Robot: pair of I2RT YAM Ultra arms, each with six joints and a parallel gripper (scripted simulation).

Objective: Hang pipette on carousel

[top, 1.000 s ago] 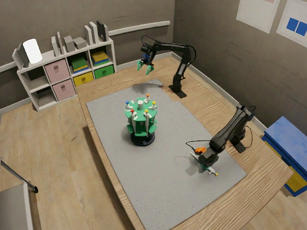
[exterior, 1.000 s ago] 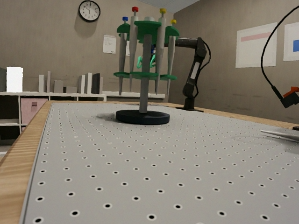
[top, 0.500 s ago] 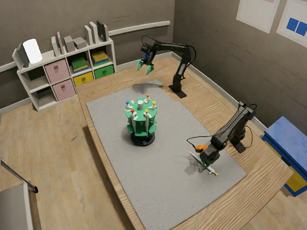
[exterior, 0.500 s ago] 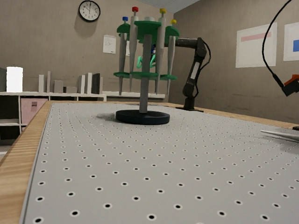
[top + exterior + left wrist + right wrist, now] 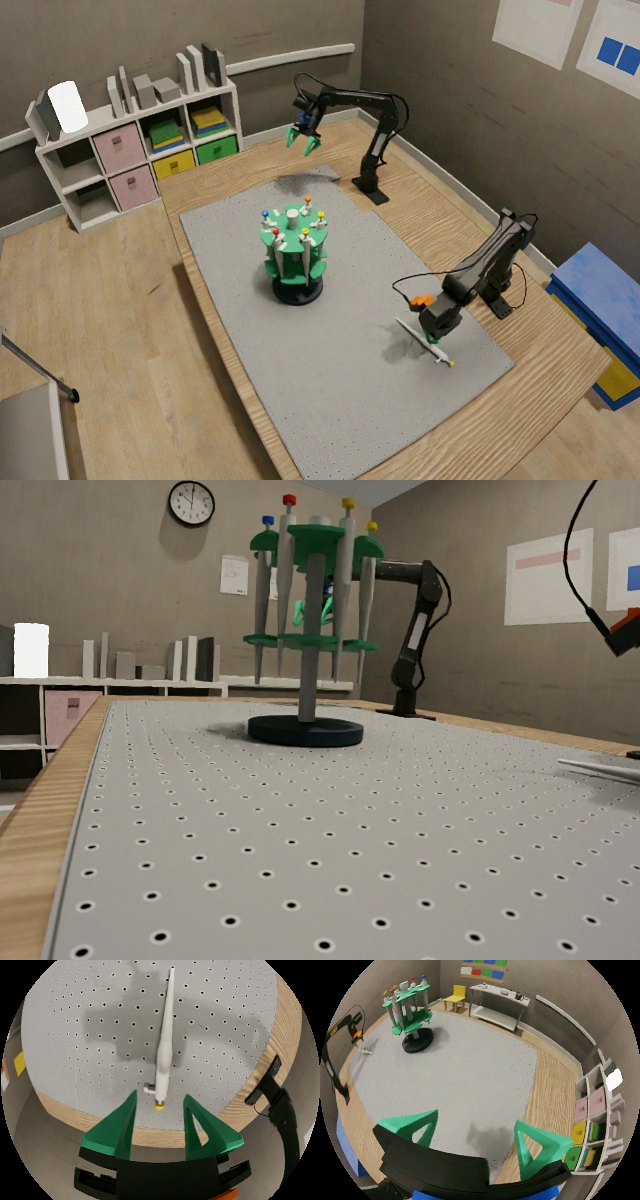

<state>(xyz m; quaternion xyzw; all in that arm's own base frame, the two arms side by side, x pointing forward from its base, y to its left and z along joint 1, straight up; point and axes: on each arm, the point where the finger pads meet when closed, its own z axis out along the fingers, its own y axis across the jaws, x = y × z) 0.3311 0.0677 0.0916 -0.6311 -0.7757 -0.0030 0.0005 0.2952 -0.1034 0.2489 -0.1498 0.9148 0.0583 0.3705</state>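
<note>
Right now my left hand is 1 cm short of the hand pipette, 2 cm to the left of it and 7 cm above it.
</note>
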